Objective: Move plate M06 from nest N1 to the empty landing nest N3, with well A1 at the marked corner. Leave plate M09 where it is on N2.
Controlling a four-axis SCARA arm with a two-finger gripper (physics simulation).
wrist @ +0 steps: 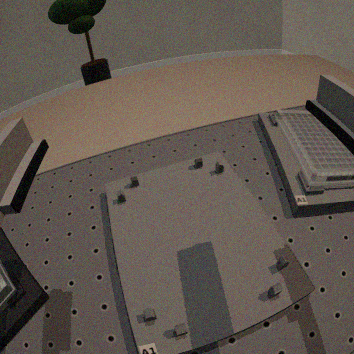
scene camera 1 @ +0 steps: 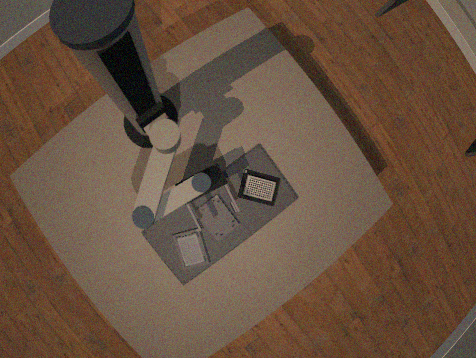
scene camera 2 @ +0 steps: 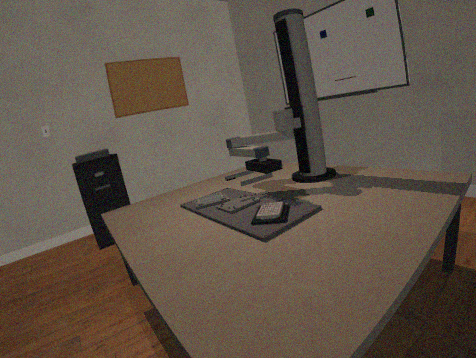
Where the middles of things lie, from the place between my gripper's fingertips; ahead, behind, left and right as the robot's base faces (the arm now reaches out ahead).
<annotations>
I see my gripper 10 cm above the grey nest with pegs (scene camera 1: 214, 214).
</annotations>
